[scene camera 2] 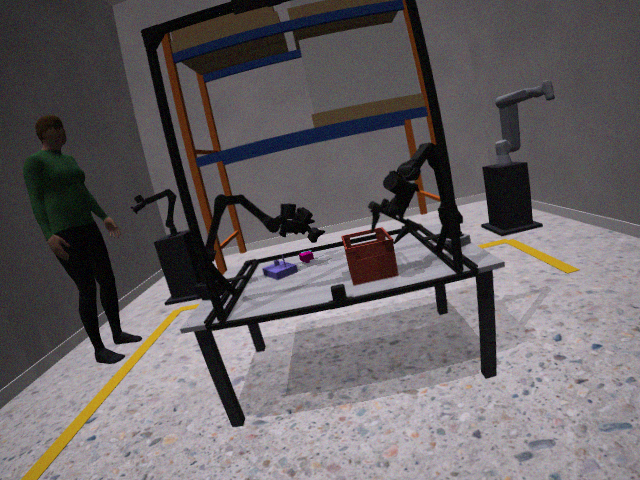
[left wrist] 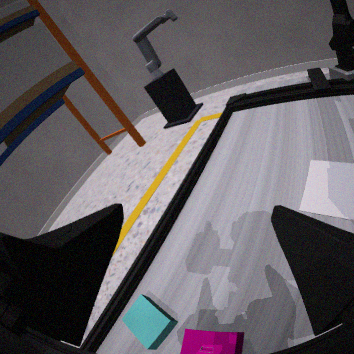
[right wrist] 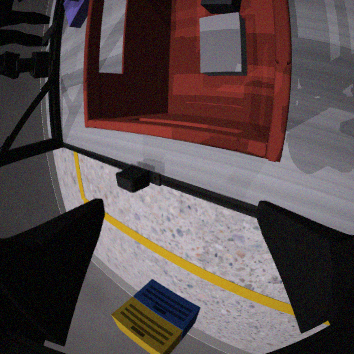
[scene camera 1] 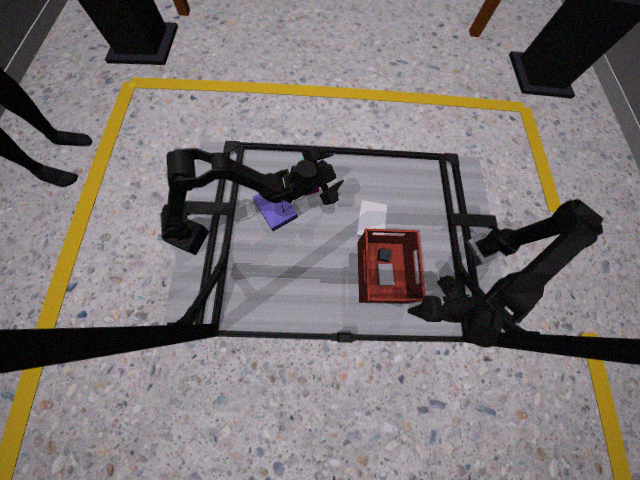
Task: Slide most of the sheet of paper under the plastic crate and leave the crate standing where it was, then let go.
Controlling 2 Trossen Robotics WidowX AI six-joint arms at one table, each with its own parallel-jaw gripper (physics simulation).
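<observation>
The white sheet of paper (scene camera 1: 372, 214) (left wrist: 316, 187) lies flat on the table behind the red plastic crate (scene camera 1: 363, 268) (scene camera 2: 373, 266) (right wrist: 281, 100). Its near edge meets the crate's back side in scene camera 1; whether any of it is underneath is hidden. The crate stands upright. My left gripper (scene camera 1: 337, 168) (scene camera 2: 316, 230) (left wrist: 200, 213) is open and empty, above the table's back part, to the left of the paper. My right gripper (scene camera 1: 424, 294) (scene camera 2: 385, 236) (right wrist: 183, 208) is open and empty, above the crate's front right corner.
A grey block (scene camera 1: 386, 274) (right wrist: 220, 45) and a dark block (scene camera 1: 384, 254) (right wrist: 220, 5) sit in the crate. A purple board (scene camera 1: 273, 214) (scene camera 2: 280, 269), a magenta block (scene camera 2: 306, 256) (left wrist: 212, 342) and a teal block (left wrist: 150, 321) lie below or near the left arm. Black frame bars (scene camera 1: 341, 149) edge the table.
</observation>
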